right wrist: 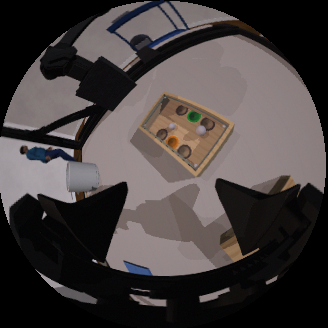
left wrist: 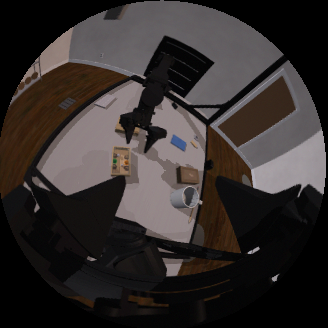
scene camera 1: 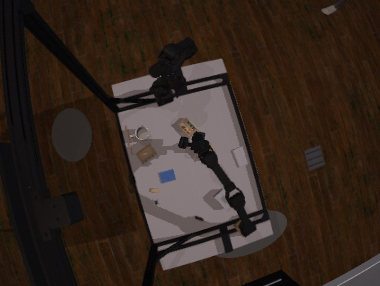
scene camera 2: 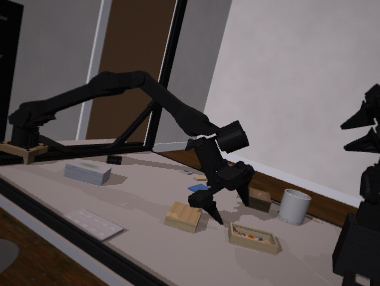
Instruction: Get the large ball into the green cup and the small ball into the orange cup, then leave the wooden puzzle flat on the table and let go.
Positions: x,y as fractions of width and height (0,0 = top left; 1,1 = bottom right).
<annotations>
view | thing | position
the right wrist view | right gripper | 0.53,0.57
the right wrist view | wooden puzzle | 0.59,0.41
</annotations>
